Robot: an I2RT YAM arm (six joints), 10 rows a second.
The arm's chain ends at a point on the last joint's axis. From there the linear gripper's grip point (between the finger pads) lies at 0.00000 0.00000 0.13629 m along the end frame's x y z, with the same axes.
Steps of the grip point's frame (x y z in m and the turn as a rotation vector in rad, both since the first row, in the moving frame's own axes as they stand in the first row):
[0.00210 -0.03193 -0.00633 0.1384 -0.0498 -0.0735]
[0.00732 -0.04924 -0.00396 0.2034 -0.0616 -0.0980]
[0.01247 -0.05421 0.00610 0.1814 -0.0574 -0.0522]
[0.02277 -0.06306 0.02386 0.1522 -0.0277 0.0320]
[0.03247 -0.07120 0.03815 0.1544 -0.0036 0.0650]
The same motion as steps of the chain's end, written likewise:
[0.00955 -0.01340 -0.00486 0.1384 -0.0498 -0.0735]
[0.01699 -0.02218 -0.00090 0.2034 -0.0616 -0.0980]
[0.02089 -0.02985 0.00856 0.1814 -0.0574 -0.0522]
[0.02620 -0.04234 0.02549 0.1522 -0.0277 0.0320]
[0.03228 -0.05024 0.03977 0.1544 -0.0036 0.0650]

